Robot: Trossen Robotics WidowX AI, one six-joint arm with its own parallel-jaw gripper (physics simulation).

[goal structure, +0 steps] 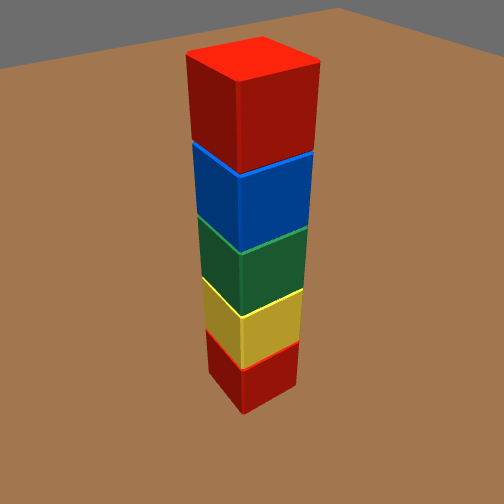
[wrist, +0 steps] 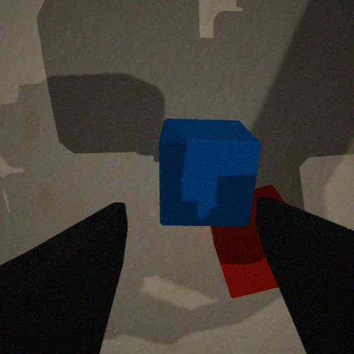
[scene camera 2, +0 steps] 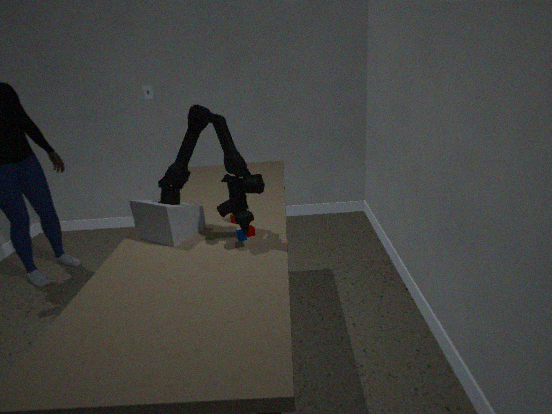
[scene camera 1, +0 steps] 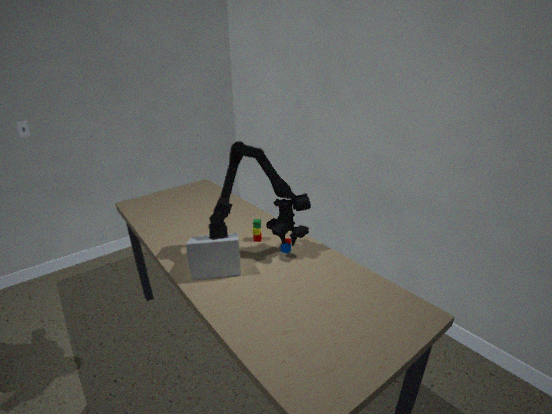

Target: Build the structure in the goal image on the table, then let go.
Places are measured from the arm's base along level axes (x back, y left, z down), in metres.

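Where they show: gripper, between the fingertips: [scene camera 2: 244, 231] [scene camera 1: 288, 244]; arm's base, origin of its link: [scene camera 2: 169, 203] [scene camera 1: 218, 237].
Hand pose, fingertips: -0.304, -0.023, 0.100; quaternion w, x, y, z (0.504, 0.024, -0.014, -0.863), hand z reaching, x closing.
Things, the pixels of their top centre, and the offset from my fingertips, as dx, dy, dz. Level surfaces: height alone.
- blue cube, centre of its top: [scene camera 2: 241, 231] [scene camera 1: 285, 244] +0.011, +0.000, +0.000
- loose red cube, centre of its top: [scene camera 2: 248, 227] [scene camera 1: 286, 240] -0.008, +0.038, +0.000
- green cube, centre of its top: [scene camera 1: 256, 220] +0.082, +0.160, -0.065
- yellow cube, centre of its top: [scene camera 1: 256, 227] +0.088, +0.156, -0.033
- wooden table, height of its surface: dz +0.033
A blue cube [scene camera 1: 285, 248] [scene camera 2: 241, 235] [wrist: 207, 175] sits on the table, in front of a loose red cube [scene camera 1: 288, 241] [scene camera 2: 251, 231] [wrist: 245, 250]. In the wrist view the blue cube and the right finger hide parts of the red cube. My gripper [scene camera 1: 289, 243] [scene camera 2: 245, 231] [wrist: 191, 211] is open and points down, low over these two cubes, with nothing gripped. A stack stands apart from them: a green cube [scene camera 1: 257, 223] on a yellow cube [scene camera 1: 257, 231] on another red cube [scene camera 1: 257, 238]. The arm hides most of the stack in the scene camera 2 view.
The arm's base stands on a pale grey block [scene camera 1: 215, 257] [scene camera 2: 150, 220] on the wooden table [scene camera 1: 320, 320] [scene camera 2: 200, 320]. The table's far long edge runs beside the loose cubes, near a wall. A person [scene camera 2: 20, 185] stands on the floor left of the table.
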